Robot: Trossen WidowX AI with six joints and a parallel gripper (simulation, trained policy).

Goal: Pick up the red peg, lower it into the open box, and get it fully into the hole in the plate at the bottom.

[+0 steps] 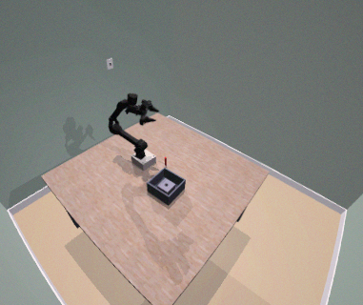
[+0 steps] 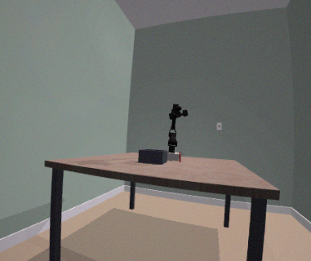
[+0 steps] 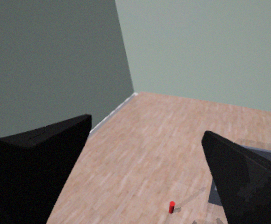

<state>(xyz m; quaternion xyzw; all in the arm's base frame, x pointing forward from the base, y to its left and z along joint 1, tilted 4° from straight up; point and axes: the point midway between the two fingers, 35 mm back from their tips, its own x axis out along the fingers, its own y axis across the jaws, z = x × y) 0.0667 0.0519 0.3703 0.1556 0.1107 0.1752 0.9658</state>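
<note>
Now: the red peg 70 mm ahead of my gripper tip and 390 mm below it. From my gripper tip the other things lie so: dark box: 210 mm ahead, 220 mm to the right, 400 mm below; then grey plate: 210 mm ahead, 220 mm to the right, 380 mm below.
</note>
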